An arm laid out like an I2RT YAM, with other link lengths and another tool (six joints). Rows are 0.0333 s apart.
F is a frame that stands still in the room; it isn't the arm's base.
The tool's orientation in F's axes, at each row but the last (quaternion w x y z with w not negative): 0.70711, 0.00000, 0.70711, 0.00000; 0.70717, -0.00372, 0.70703, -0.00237; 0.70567, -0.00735, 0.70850, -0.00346; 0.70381, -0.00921, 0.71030, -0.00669; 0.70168, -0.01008, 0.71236, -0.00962; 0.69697, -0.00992, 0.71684, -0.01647; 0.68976, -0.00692, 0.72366, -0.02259; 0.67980, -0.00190, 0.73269, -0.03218; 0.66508, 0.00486, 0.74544, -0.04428; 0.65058, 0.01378, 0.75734, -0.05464
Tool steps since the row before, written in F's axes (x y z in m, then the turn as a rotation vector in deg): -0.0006, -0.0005, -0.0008, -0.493, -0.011, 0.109; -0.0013, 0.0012, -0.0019, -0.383, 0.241, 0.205; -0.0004, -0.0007, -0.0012, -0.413, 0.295, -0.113; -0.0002, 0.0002, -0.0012, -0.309, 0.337, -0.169; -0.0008, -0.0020, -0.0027, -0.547, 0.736, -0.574; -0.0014, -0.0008, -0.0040, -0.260, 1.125, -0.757; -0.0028, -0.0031, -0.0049, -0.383, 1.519, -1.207; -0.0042, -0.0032, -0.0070, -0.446, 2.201, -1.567; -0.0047, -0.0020, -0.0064, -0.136, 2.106, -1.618; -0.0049, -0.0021, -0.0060, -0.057, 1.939, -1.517
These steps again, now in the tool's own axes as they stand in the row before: 0.0008, -0.0005, -0.0006, -0.109, -0.011, -0.493; 0.0019, 0.0012, -0.0013, -0.207, 0.240, -0.383; 0.0012, -0.0007, -0.0004, 0.110, 0.299, -0.411; 0.0012, 0.0002, -0.0002, 0.164, 0.342, -0.306; 0.0028, -0.0019, -0.0008, 0.561, 0.752, -0.538; 0.0041, -0.0007, -0.0013, 0.722, 1.150, -0.250; 0.0052, -0.0029, -0.0025, 1.161, 1.560, -0.360; 0.0074, -0.0030, -0.0035, 1.492, 2.256, -0.427; 0.0070, -0.0019, -0.0038, 1.512, 2.185, -0.107; 0.0068, -0.0021, -0.0037, 1.409, 2.020, -0.028
